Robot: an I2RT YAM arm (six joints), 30 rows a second.
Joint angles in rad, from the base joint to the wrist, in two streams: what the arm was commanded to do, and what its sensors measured. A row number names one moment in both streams.
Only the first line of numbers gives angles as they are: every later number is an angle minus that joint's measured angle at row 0.
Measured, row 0:
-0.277 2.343 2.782 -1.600 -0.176 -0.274
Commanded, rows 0 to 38:
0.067 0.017 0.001 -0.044 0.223 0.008
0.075 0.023 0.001 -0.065 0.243 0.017
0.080 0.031 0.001 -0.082 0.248 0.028
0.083 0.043 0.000 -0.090 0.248 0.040
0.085 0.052 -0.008 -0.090 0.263 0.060
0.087 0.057 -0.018 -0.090 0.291 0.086
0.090 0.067 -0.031 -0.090 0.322 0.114
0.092 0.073 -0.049 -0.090 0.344 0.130
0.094 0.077 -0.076 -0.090 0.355 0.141
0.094 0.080 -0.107 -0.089 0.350 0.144
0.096 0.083 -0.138 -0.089 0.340 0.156
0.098 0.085 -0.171 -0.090 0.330 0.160
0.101 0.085 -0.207 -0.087 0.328 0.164
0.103 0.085 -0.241 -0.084 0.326 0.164
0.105 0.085 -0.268 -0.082 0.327 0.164
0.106 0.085 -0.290 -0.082 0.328 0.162
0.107 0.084 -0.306 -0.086 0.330 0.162
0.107 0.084 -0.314 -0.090 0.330 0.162
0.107 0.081 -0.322 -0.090 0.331 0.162
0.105 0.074 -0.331 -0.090 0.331 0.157
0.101 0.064 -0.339 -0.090 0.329 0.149
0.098 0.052 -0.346 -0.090 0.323 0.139
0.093 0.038 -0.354 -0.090 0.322 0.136
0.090 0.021 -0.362 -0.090 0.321 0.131
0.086 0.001 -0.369 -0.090 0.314 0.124
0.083 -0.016 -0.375 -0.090 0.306 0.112
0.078 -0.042 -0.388 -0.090 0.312 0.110
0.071 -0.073 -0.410 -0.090 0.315 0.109
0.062 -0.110 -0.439 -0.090 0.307 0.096
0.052 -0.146 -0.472 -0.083 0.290 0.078
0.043 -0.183 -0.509 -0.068 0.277 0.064
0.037 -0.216 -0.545 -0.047 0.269 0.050
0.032 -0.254 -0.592 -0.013 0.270 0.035
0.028 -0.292 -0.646 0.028 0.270 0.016
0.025 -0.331 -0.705 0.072 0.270 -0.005
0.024 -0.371 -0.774 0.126 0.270 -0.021
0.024 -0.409 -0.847 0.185 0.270 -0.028
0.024 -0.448 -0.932 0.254 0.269 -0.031
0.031 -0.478 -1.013 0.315 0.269 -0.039
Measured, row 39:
0.017 -0.407 -0.828 0.229 0.288 0.021
